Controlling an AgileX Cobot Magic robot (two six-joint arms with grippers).
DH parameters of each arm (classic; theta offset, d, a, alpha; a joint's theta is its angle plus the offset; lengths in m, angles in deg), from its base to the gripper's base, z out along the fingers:
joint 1: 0 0.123 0 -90
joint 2: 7.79 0 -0.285 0
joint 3: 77.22 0 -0.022 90
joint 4: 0 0.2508 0 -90
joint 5: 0 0 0.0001 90
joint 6: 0 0.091 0 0
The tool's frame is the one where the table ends.
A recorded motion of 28 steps. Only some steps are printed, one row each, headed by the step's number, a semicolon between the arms.
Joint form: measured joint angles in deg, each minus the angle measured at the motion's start. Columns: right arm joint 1, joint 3, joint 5, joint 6, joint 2, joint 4; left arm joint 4, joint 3, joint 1, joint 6, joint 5, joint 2.
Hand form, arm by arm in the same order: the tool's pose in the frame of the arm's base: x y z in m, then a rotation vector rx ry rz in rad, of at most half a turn. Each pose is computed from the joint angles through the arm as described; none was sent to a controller.
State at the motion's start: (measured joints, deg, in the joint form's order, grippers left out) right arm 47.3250 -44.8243 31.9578 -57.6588 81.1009 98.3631; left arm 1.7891 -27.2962 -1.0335 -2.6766 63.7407 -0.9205
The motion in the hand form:
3: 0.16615 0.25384 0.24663 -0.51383 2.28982 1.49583; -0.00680 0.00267 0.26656 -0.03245 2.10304 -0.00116
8: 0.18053 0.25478 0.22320 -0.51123 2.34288 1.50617; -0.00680 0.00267 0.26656 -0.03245 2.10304 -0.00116
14: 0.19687 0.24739 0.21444 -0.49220 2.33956 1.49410; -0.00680 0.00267 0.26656 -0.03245 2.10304 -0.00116
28: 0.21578 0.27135 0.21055 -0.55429 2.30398 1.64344; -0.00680 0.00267 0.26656 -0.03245 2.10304 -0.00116
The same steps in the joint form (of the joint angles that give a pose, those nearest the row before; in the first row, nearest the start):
3: -0.13 0.00 2.65 -4.10 3.96 3.84; 0.00 0.00 0.00 0.00 0.00 0.00
8: -2.85 0.00 6.57 -6.92 9.08 4.63; 0.00 0.00 0.00 0.00 0.00 0.00
14: -6.38 -0.29 8.73 -9.45 11.32 4.74; 0.00 0.00 0.00 0.00 0.00 0.00
28: -6.81 -7.24 16.23 -9.54 18.75 4.82; 0.00 0.00 0.00 0.00 0.00 0.00

